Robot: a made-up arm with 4 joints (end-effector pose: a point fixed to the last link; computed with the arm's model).
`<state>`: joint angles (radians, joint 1 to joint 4).
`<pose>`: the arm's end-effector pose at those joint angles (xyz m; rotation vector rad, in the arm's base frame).
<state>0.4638 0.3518 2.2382 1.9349</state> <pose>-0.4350 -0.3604 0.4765 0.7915 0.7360 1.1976</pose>
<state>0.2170 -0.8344 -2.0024 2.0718</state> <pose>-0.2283 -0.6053 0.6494 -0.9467 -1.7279 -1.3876</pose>
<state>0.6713 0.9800 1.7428 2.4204</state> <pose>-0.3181 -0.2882 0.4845 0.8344 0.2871 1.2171</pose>
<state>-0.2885 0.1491 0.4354 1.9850</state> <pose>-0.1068 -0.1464 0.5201 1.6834 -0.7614 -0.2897</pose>
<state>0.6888 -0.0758 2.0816 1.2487</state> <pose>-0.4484 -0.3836 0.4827 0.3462 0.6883 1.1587</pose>
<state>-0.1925 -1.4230 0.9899 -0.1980</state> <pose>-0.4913 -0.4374 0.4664 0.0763 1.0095 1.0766</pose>
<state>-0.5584 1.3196 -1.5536 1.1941</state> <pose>0.0615 -0.4859 0.3726 -1.5708 1.1545 2.4328</pose>
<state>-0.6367 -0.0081 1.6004 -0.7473</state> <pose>-0.0745 -0.2708 0.2087 -0.6192 -0.8614 0.9489</pose>
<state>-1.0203 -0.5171 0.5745 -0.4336</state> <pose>-0.3579 -0.1602 0.1507 0.1730 0.1580 0.6622</pose>
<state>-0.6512 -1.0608 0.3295 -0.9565</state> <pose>-0.3921 -0.4959 0.3119 -0.6408 0.7985 1.1628</pose>
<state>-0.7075 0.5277 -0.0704 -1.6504</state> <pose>-0.3189 -0.3966 0.2312 -1.0184 0.6433 -0.1503</pose>
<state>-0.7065 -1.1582 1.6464 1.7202</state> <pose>-0.3856 -0.2769 0.6681 2.2538 1.1620 0.3953</pose>
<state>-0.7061 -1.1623 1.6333 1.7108</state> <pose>-0.3859 -0.2739 0.6675 2.2412 1.1578 0.3880</pose>
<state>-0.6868 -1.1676 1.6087 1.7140</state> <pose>-0.3826 -0.2670 0.6697 2.2134 1.1578 0.3449</pose>
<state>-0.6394 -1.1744 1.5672 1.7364</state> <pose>-0.3737 -0.2540 0.6752 2.1625 1.1602 0.2494</pose>
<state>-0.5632 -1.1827 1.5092 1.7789</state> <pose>-0.3589 -0.2346 0.6816 2.0872 1.1564 0.1030</pose>
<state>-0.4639 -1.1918 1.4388 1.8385</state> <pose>-0.3390 -0.2107 0.6851 1.9917 1.1347 -0.0797</pose>
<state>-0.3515 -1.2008 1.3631 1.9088</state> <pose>-0.3160 -0.1858 0.6832 1.8849 1.0879 -0.2750</pose>
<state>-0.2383 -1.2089 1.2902 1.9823</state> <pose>-0.2925 -0.1646 0.6758 1.7790 1.0184 -0.4588</pose>
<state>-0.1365 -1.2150 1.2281 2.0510</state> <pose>-0.2713 -0.1498 0.6659 1.6863 0.9385 -0.6114</pose>
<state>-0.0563 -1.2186 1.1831 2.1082</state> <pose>-0.2544 -0.1415 0.6571 1.6175 0.8654 -0.7224</pose>
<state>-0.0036 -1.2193 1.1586 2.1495</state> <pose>-0.2432 -0.1379 0.6520 1.5782 0.8140 -0.7902</pose>
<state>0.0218 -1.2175 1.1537 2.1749</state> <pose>-0.2373 -0.1372 0.6511 1.5675 0.7902 -0.8212</pose>
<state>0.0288 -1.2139 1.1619 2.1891</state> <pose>-0.2352 -0.1378 0.6530 1.5757 0.7867 -0.8286</pose>
